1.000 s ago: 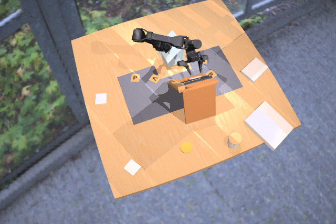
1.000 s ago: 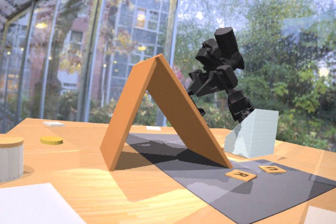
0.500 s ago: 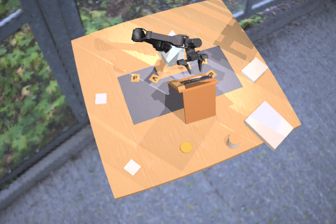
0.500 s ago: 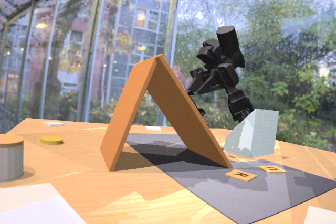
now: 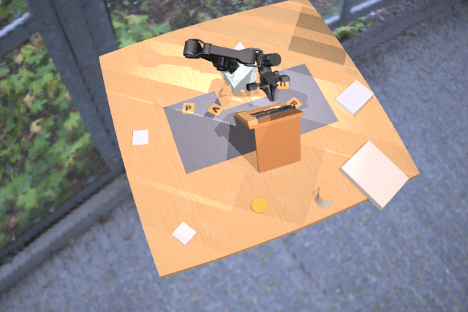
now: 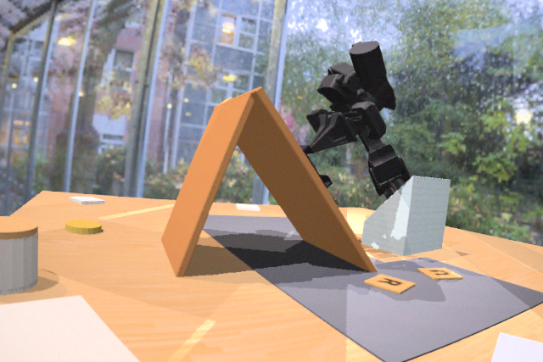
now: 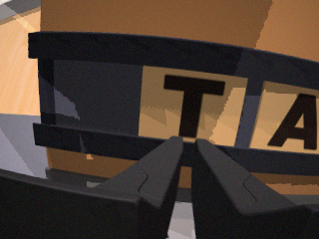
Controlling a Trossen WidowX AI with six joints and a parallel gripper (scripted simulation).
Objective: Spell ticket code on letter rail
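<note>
Right now my gripper tip is 30 mm short of the t tile, 30 mm above it and 10 mm to the left of it. From my gripper tip the other things lie so: white ticket 100 mm below, 30 mm behind, 20 mm to the left; grey mat 190 mm below, 130 mm behind, 60 mm to the right.
</note>
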